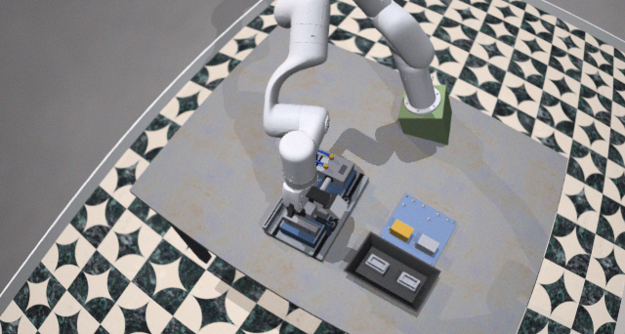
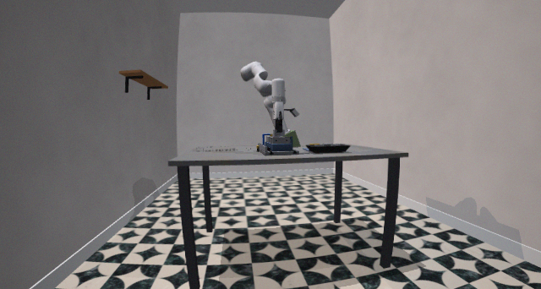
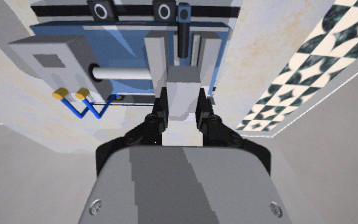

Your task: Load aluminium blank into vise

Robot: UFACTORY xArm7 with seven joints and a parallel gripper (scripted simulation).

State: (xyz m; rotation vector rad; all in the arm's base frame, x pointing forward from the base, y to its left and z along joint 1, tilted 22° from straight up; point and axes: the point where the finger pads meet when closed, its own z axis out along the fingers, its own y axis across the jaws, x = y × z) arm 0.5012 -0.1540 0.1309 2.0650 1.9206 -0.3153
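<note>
Now: hand 20 mm above the aluminium blank. The rest, counted from my hand: fixed jaw (70 mm below, 30 mm ahead); then moving jaw (70 mm below, 30 mm behind, 10 mm to the left); then dark work stop rod (50 mm to the left, 50 mm below).
</note>
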